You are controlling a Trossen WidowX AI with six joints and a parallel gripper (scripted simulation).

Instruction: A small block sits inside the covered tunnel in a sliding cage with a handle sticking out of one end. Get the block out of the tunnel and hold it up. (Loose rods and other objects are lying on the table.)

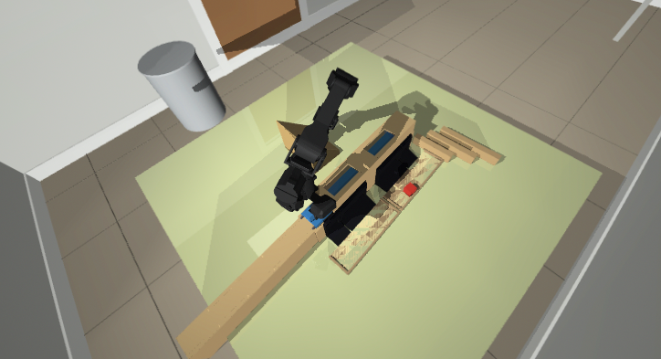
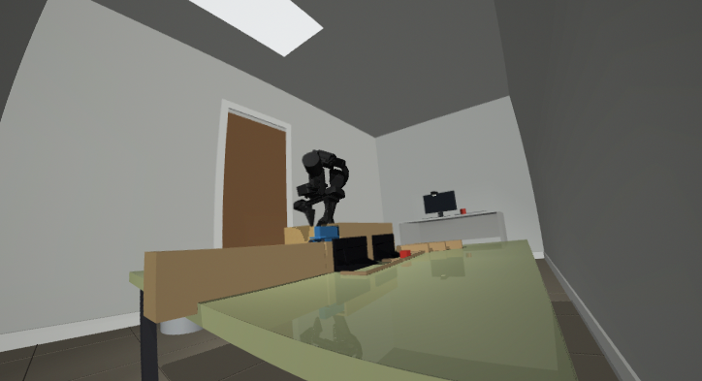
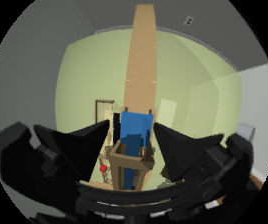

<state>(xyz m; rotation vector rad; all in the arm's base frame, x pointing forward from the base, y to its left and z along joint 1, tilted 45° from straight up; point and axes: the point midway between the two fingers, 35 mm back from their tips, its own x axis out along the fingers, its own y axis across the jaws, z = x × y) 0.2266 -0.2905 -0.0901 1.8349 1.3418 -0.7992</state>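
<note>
My gripper tip is 33 cm to the right of the red block, 16 cm short of it and 14 cm above it. The rest, counted from my gripper tip: covered tunnel: 9 cm below, 4 cm to the left, 2 cm ahead; then low wooden trough: 25 cm to the left, 16 cm below, 16 cm ahead.
</note>
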